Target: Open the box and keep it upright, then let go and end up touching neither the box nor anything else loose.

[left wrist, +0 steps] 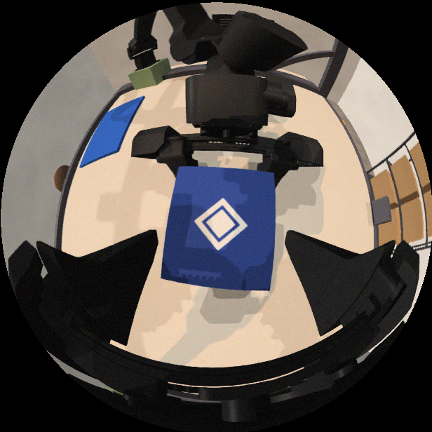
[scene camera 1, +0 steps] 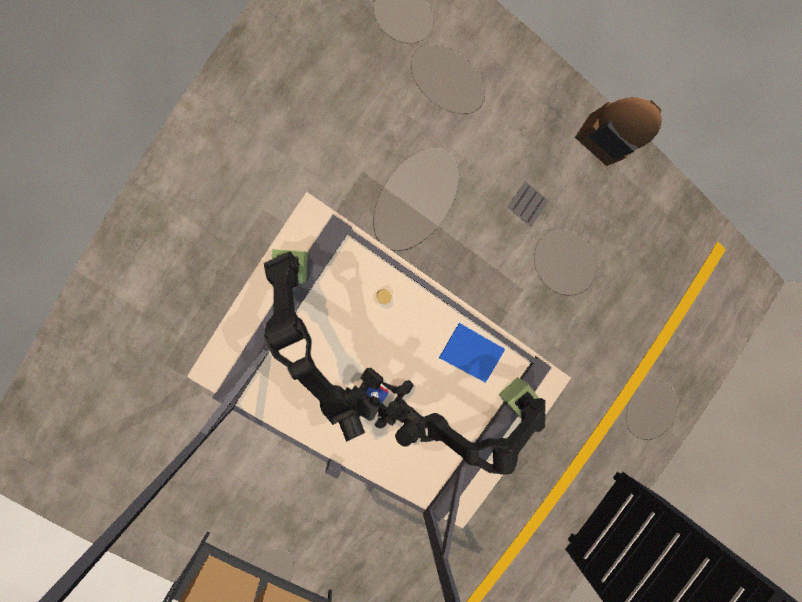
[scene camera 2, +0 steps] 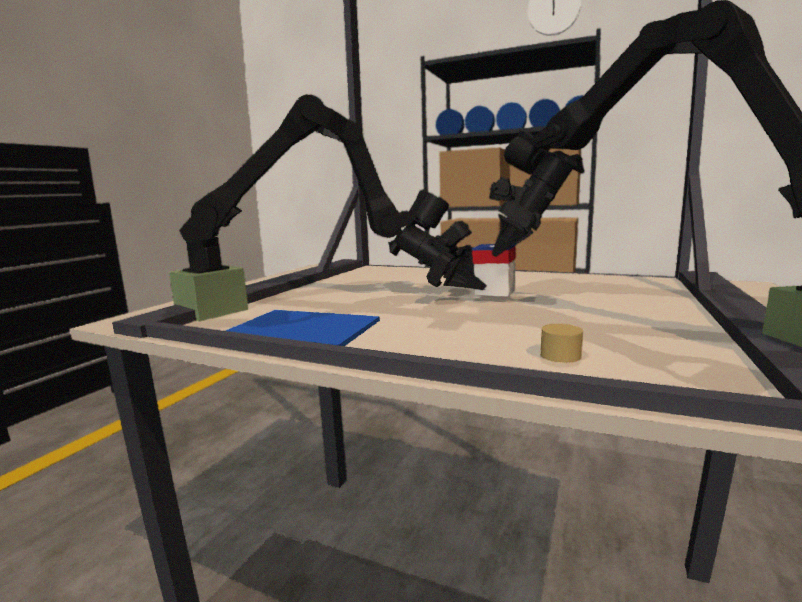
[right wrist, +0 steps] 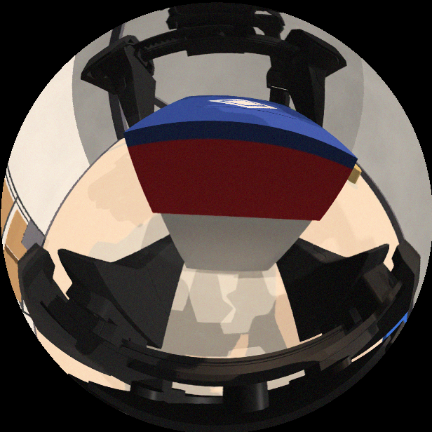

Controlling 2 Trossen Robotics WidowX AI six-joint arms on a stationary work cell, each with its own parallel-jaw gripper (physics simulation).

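Frame: origin at the left arm's base, x ahead, y left, z up, level; millimetres.
Seen in the pictures: left gripper, fingertip midpoint: [scene camera 1: 372, 393] [scene camera 2: 497, 254]; right gripper, fingertip midpoint: [scene camera 2: 488, 285]; left arm's base, link origin: [scene camera 1: 287, 266]; right arm's base, link origin: [scene camera 1: 526, 402] [scene camera 2: 206, 269].
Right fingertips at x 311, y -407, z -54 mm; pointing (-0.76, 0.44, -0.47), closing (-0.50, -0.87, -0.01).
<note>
Offsets run from my right fingertips to a thing's top centre.
The box [scene camera 1: 377, 393] [scene camera 2: 494, 279] [left wrist: 220, 225] [right wrist: 235, 177] stands upright on the table, with a white body, a red band and a flat blue top bearing a white diamond. The top sits flat and level; no opening shows. My left gripper [scene camera 2: 498, 251] [left wrist: 223, 237] is open above the box, with a gap between each finger and the blue top's sides in the left wrist view. My right gripper [scene camera 2: 482, 285] [right wrist: 229, 234] is shut on the box, low on its white body. Its finger contact is partly hidden behind the box's upper part.
A flat blue mat {dx +351, dy +140, dz -19 mm} [scene camera 1: 471, 352] [scene camera 2: 304, 325] [left wrist: 112, 132] and a short tan cylinder {dx +4, dy +329, dz +8 mm} [scene camera 1: 384, 296] [scene camera 2: 561, 342] lie on the table [scene camera 1: 362, 453] [scene camera 2: 440, 362]. Dark frame rails run along the table edges. The two arms are close together around the box.
</note>
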